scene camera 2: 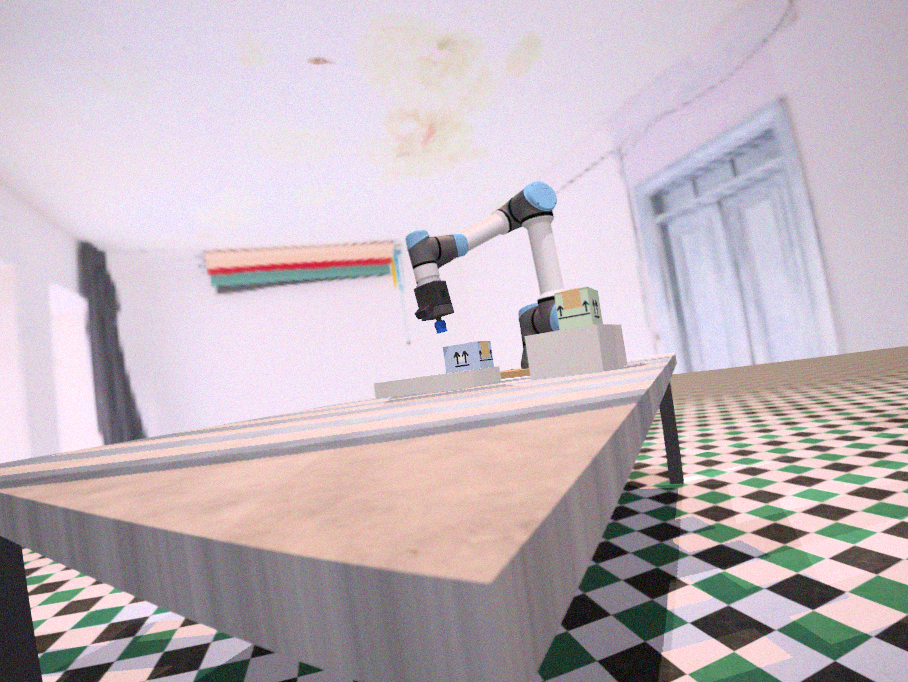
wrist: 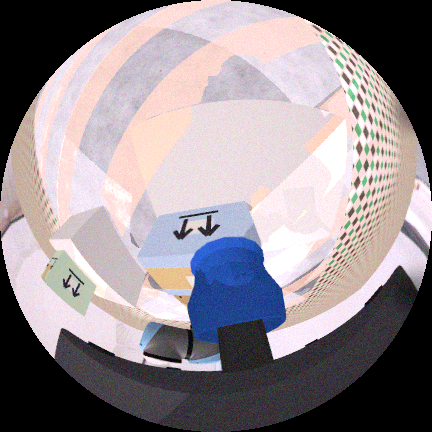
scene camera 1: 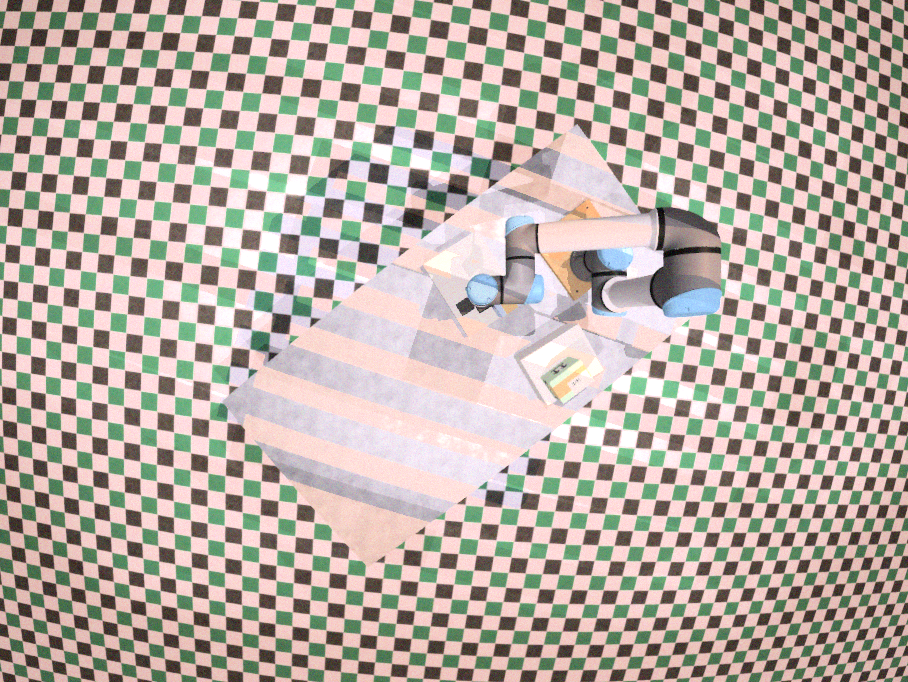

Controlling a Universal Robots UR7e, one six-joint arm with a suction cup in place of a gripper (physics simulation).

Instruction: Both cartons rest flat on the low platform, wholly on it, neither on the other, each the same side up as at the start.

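Frame: origin at the arm's base, x right, y back, z down, level; centimetres.
Seen in the pictures: hand, its tool point: (scene camera 2: pixel 442 332) (wrist: pixel 227 267); arm's base, origin of its link: (scene camera 1: pixel 588 262).
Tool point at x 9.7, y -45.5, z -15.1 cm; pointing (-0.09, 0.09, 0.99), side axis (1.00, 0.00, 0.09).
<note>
Offsets run from my tool point to a thing's top centre. Level surfaces: height alone.
The blue carton @(dz +4.3, dx -3.1, dy +7.7 cm) (scene camera 1: pixel 507 309) (scene camera 2: pixel 460 358) (wrist: pixel 200 235) rests flat on the low platform @(dz +12.6, dx +5.9, dy +2.0 cm) (scene camera 1: pixel 449 277) (scene camera 2: pixel 433 383) (wrist: pixel 240 145), its printed arrows pointing up. The arm covers most of it in scene camera 1. The green carton @(dz -4.9, dx -39.3, dy +11.7 cm) (scene camera 1: pixel 562 372) (scene camera 2: pixel 579 309) (wrist: pixel 71 283) stands upright on the taller pale block @(dz +5.4, dx -36.2, dy +14.4 cm) (scene camera 2: pixel 563 353) (wrist: pixel 102 255), its arrows also up. My blue suction cup (scene camera 2: pixel 440 326) (wrist: pixel 227 252) is above the blue carton's level, toward its left edge in scene camera 2, with a visible gap. It is on and holds nothing. In scene camera 1 the wrist hides the cup.
The arm's base stands on an orange plate (scene camera 1: pixel 563 270) behind the platform and the block. The pale block is at the side of the striped table @(dz +17.4 cm) (scene camera 1: pixel 367 396) (scene camera 2: pixel 352 484). The arm's upper links reach over the base and the platform.
</note>
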